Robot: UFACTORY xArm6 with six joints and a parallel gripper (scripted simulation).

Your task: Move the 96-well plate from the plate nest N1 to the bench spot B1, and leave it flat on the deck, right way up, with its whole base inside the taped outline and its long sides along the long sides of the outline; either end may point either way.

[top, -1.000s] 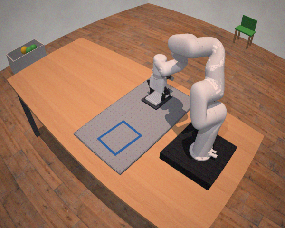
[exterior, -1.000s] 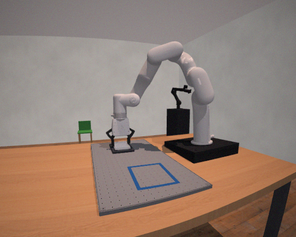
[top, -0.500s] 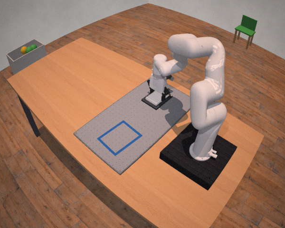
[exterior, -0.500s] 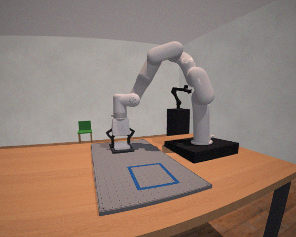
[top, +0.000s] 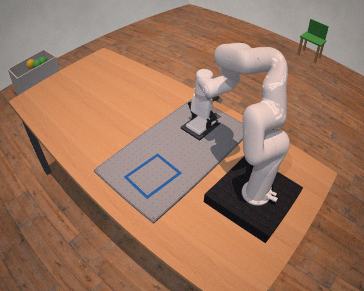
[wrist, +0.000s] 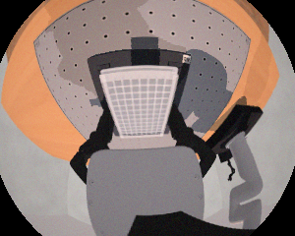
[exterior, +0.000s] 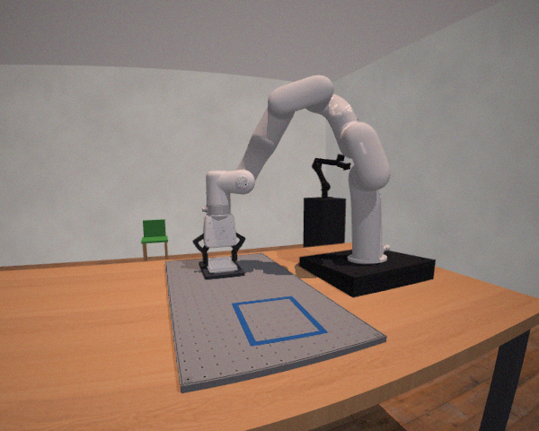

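Right now my hand is 10 mm above the white 96-well plate. Also, from my hand: black plate nest: 20 mm below.
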